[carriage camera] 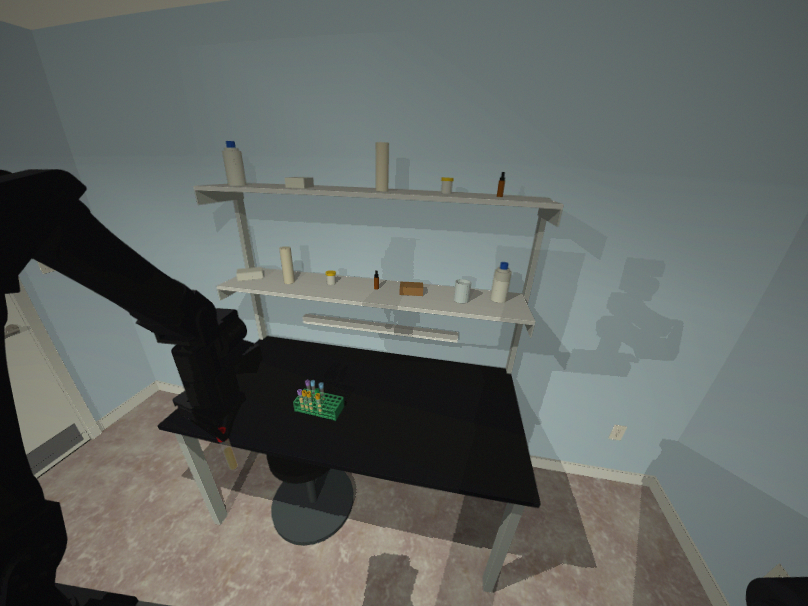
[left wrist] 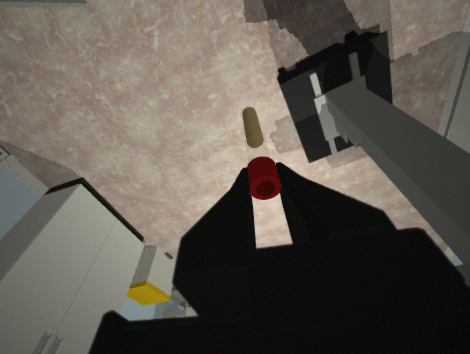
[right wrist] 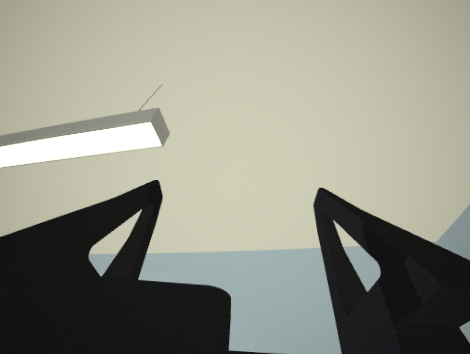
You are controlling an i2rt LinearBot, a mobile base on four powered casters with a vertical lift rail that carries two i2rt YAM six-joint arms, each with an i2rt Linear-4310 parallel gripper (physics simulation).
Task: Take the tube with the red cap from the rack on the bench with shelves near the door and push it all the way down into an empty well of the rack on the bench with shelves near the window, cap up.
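Note:
My left gripper is shut on the tube with the red cap. The cap is between the fingertips, and the tube's yellowish lower part shows beyond it, over the floor. In the carriage camera view the gripper is at the front left edge of the black bench. A green rack with several tubes with purple, blue and yellow caps stands on this bench, right of the gripper. Whether this is the bench near the door or the window I cannot tell. My right gripper is open and empty, pointing at the ceiling.
Two wall shelves with bottles, jars and boxes hang above the bench. A stool stands under the front edge. Bench legs stand at both sides. A white cabinet is at the lower left of the left wrist view.

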